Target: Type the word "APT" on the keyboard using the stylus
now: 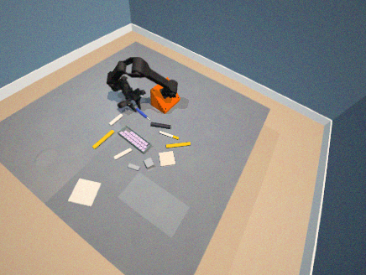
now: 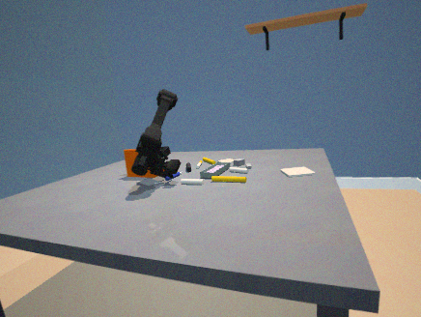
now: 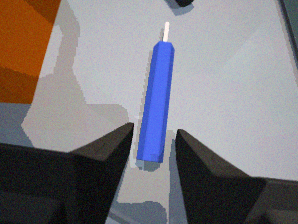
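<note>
My gripper tip is 6 cm to the right of the blue stylus. From my gripper tip the other things lie so: grey tile 8 cm to the right, 5 cm behind; stylus tip 9 cm to the left; dark bar 18 cm to the left, 2 cm behind.
</note>
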